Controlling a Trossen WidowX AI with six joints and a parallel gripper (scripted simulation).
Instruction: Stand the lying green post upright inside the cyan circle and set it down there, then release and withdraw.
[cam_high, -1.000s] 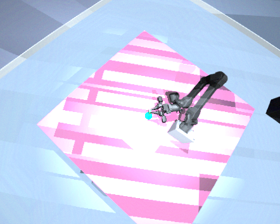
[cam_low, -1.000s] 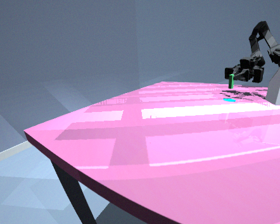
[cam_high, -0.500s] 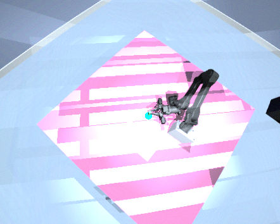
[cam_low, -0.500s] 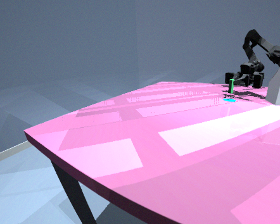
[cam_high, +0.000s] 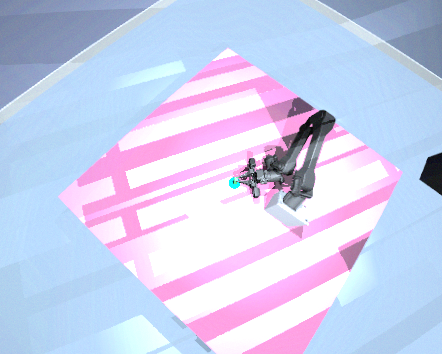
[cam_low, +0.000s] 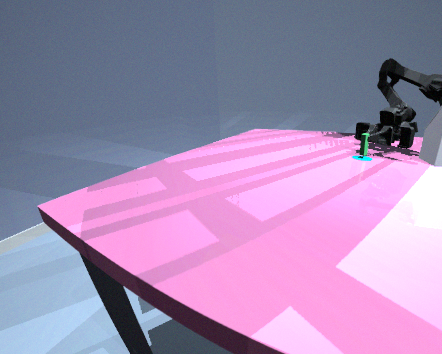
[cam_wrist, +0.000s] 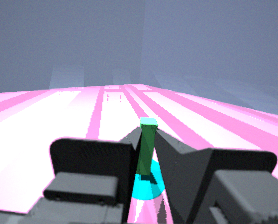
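Right now the cyan circle is 6 cm below my gripper tip. Also, from my gripper tip: green post 2 cm below.
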